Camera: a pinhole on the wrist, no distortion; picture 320 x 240 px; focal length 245.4 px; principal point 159.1 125.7 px. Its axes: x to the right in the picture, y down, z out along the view. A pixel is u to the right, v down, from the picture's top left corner.
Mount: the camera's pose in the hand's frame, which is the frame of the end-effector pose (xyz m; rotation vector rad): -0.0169 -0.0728 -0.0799 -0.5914 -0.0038 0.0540
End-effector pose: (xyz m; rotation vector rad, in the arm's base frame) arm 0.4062 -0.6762 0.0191 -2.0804 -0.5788 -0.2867
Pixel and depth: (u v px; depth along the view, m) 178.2 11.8 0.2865
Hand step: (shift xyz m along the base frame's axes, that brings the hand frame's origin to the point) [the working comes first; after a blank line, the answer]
In the camera's frame: 0.0223 -0.1330 0.2865

-0.0104 0.2066 -0.1071
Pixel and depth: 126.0 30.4 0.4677
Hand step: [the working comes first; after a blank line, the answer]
In the camera's frame: -0.0631 -0.1816 0.4677

-0.0600 0.3055 -0.2810
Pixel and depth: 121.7 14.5 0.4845
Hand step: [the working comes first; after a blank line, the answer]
In the camera's frame: -0.0738 -0.2195 0.4845

-0.0801 0.3428 -0.2875
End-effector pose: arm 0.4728 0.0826 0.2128 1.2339 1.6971 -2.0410
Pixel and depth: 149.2 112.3 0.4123
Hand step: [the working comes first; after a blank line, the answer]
In the camera's frame: -0.0166 -0.0225 0.4123

-0.0140 -0.3010 -0.0735
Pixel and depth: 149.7 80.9 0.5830
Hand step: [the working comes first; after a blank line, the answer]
In the camera's frame: -0.0223 -0.1064 0.5830

-0.0814 -0.4781 -0.0911
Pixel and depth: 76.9 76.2 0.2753
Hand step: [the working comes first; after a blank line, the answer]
In the camera's frame: -0.0922 -0.0555 0.2753

0.0058 -0.2073 0.0545
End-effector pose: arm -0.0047 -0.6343 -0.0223 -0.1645 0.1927 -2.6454
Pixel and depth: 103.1 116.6 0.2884
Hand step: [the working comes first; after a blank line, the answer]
In the camera's frame: -0.0658 -0.0107 0.2884

0.1362 -0.0427 0.1437
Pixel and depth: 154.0 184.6 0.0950
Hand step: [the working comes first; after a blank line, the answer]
In the camera's frame: -0.0020 0.0228 0.0950

0.0166 0.0127 -0.0151
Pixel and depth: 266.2 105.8 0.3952
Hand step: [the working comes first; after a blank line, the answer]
In the camera's frame: 0.1725 -0.0320 0.3952

-0.0325 -0.2124 0.2504
